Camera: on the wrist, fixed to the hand. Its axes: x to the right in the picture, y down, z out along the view.
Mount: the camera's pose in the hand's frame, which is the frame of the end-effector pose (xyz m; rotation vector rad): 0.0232 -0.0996 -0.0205 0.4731 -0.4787 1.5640
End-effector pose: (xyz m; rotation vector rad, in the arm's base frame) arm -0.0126 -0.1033 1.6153 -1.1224 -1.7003 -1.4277
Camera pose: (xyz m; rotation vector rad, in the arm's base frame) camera -0.1134 -0.1230 1.5971 -1.8464 -0.7438 0.2124
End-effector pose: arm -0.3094 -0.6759 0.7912 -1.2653 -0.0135 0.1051
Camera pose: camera -0.2778 -0.7229 0.8788 -0.4950 0.5617 1.6447
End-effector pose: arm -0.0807 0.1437 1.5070 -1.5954 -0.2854 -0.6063
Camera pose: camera -0.1179 0.1324 1.6038 -1.0345 0.4605 0.9835
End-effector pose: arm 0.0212 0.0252 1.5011 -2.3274 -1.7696 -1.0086
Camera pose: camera -0.0725 0.0707 1.4958 -2.5632 0.1867 0.2165
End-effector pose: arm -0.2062 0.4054 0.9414 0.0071 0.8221 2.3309
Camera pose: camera -0.1706 0.4660 0.8644 -1.2429 -0.8404 -1.9532
